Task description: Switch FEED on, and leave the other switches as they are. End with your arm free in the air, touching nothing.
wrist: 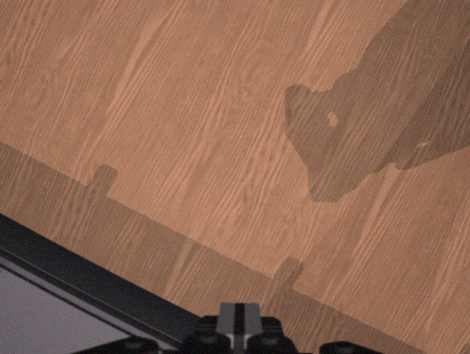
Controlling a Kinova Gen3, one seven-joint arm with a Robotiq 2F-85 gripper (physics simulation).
The picture shows: my gripper and a grey switch panel.
